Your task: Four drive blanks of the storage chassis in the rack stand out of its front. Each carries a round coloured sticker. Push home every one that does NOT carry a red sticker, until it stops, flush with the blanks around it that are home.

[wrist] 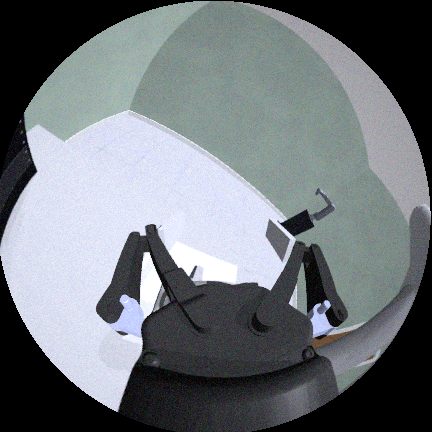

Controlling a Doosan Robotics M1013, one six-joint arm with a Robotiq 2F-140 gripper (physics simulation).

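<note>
My gripper is open in the wrist view, its two black fingers wide apart with nothing between them. It hangs over the pale table, near the table's right edge. At the far left edge of the view is part of a black upright structure with small holes along it, which may be the rack; it stands well to the left of the gripper. The storage chassis, its drive blanks and their stickers do not show in this view.
A black block with a grey hooked piece juts out beyond the table's right edge, beside a dark grey panel. A bright white flat patch lies behind the gripper's body. A grey curved arm or tube runs along the lower right.
</note>
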